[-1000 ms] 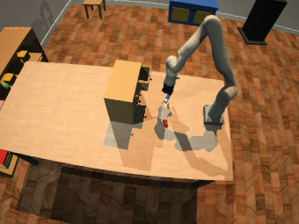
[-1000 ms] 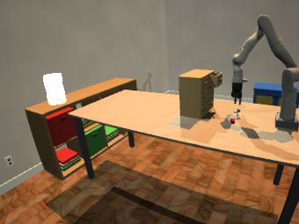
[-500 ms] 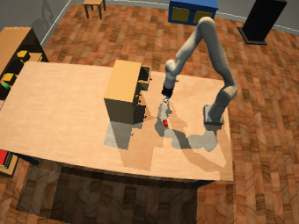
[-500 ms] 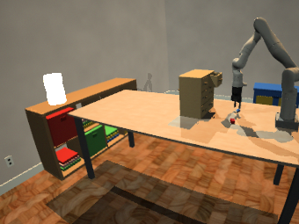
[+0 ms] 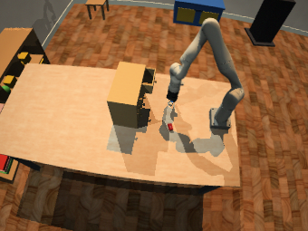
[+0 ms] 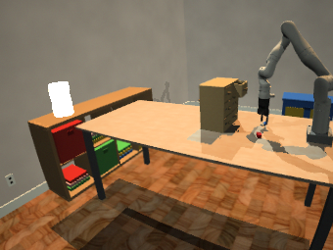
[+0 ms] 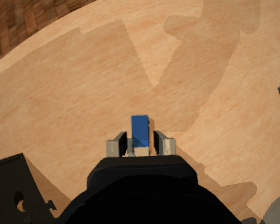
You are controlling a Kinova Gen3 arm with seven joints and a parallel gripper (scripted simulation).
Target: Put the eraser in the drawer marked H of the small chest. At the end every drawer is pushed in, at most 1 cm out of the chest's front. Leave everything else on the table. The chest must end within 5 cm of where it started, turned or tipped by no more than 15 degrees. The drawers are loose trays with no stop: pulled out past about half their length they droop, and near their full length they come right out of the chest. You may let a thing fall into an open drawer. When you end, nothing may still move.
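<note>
The blue-and-white eraser is 30 mm below my hand and 10 mm to the left of it. Also, from my hand: red block: 200 mm to the left, 40 mm ahead, 30 mm below.
</note>
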